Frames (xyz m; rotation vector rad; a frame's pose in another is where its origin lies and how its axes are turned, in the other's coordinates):
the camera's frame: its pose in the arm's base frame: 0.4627 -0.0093 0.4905 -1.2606 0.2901 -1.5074
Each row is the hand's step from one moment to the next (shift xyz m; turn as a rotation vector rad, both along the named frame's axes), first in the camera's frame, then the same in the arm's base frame.
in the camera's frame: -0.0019 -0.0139 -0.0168 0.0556 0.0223 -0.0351
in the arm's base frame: -0.0218 -0.0004 0.0024 -0.0068 -0.0691 -0.0005
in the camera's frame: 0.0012 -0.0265 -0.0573 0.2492 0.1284 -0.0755
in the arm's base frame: -0.0612 -0.0154 -0.0030 0.0516 -0.2855 0.0101
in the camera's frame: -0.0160 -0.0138 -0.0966 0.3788 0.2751 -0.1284
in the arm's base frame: -0.0886 -0.0227 -0.0376 0.1125 -0.4697 -0.0490
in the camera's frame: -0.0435 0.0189 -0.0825 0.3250 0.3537 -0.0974
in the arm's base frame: -0.0632 -0.0063 -0.0709 0.1732 -0.4415 -0.1235
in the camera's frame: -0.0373 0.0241 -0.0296 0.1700 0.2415 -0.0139
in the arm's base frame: -0.0164 0.0092 -0.0500 0.1525 -0.2363 -0.0912
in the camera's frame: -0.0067 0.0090 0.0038 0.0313 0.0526 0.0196
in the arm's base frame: 0.0071 0.0038 -0.0087 0.0506 -0.0371 -0.0138
